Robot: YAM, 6 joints.
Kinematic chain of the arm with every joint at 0, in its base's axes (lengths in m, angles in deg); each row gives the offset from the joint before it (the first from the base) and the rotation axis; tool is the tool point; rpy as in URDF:
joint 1: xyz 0 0 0.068 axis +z
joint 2: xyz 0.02 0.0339 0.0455 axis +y
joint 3: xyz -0.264 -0.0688 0 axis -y
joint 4: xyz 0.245 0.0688 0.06 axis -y
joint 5: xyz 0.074 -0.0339 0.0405 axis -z
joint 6: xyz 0.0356 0 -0.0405 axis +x
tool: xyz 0 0 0 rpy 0 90 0
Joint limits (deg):
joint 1: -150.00..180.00
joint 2: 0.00..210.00
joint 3: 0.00..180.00
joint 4: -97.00..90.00
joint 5: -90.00..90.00
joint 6: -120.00..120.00
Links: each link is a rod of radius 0.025 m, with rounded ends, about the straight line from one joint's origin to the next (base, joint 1, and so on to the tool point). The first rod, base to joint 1, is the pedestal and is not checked.
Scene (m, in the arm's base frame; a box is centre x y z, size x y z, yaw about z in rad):
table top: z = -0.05
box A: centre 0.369 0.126 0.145 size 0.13 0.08 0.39 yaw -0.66
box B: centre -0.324 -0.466 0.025 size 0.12 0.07 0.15 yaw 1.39
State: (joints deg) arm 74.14 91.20 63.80 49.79 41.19 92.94
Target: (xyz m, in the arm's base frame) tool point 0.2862 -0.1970 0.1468
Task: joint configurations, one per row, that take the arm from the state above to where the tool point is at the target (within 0.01 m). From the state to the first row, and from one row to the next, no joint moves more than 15 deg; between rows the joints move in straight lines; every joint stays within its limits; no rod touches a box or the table.
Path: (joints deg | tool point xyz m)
1: 60.84 86.92 67.57 49.18 50.95 98.35 | 0.1901 0.2839 0.4005
2: 47.54 82.64 71.34 48.57 60.71 103.76 | 0.2328 0.2084 0.4415
3: 34.24 78.37 75.10 47.96 70.48 109.18 | 0.2469 0.1275 0.4784
4: 20.93 74.09 78.87 47.35 80.24 114.59 | 0.2329 0.0515 0.5108
5: 7.63 69.81 82.64 46.74 90.00 120.00 | 0.1950 -0.0098 0.5380
6: -4.95 81.57 69.19 45.87 76.28 110.98 | 0.2981 -0.0605 0.4262
7: -17.53 93.33 55.74 45.00 62.56 101.96 | 0.3297 -0.1373 0.2868
8: -30.12 105.08 42.30 44.14 48.84 92.94 | 0.2862 -0.1970 0.1468

